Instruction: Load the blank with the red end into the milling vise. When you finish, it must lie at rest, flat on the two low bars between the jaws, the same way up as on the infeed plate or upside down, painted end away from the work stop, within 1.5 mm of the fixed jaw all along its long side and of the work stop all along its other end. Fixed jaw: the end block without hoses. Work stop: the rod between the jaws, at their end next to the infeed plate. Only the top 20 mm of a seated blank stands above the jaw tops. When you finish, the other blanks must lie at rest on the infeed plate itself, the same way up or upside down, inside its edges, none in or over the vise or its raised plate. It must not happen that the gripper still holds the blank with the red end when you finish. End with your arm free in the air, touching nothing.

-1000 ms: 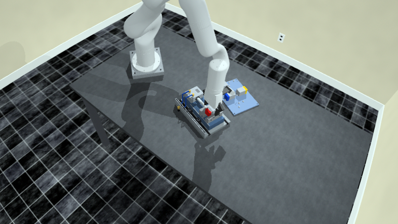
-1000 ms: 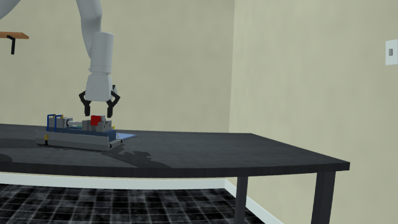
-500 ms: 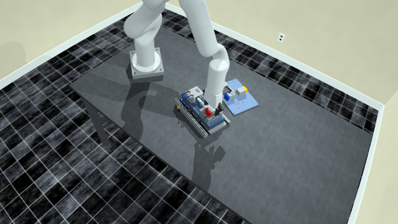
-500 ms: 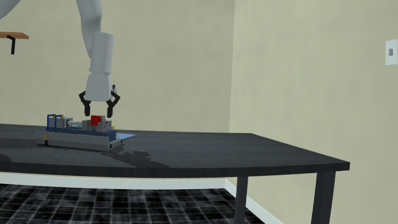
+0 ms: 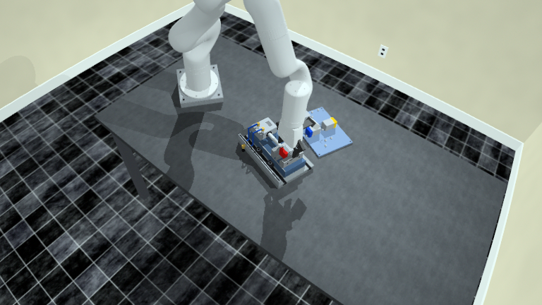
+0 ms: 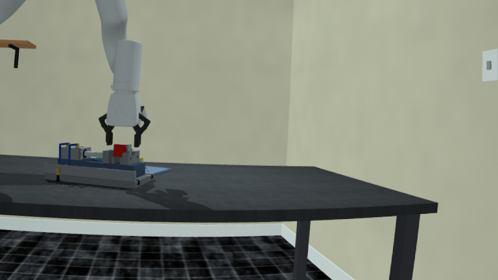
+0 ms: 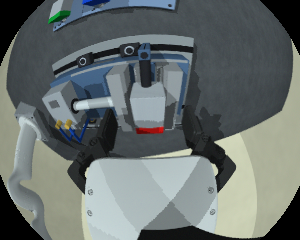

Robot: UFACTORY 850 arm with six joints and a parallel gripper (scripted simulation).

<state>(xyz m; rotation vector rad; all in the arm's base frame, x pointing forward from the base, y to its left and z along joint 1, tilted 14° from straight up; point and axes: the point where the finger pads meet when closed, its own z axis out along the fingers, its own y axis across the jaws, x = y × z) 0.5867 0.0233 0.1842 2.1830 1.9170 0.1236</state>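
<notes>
My hand is 20 mm above the red-ended blank. Also, from my hand: black work stop rod: 50 mm to the left, 30 mm below; moving jaw: 40 mm below, 40 mm behind, 10 mm to the left; fixed jaw: 40 mm below, 30 mm ahead.
</notes>
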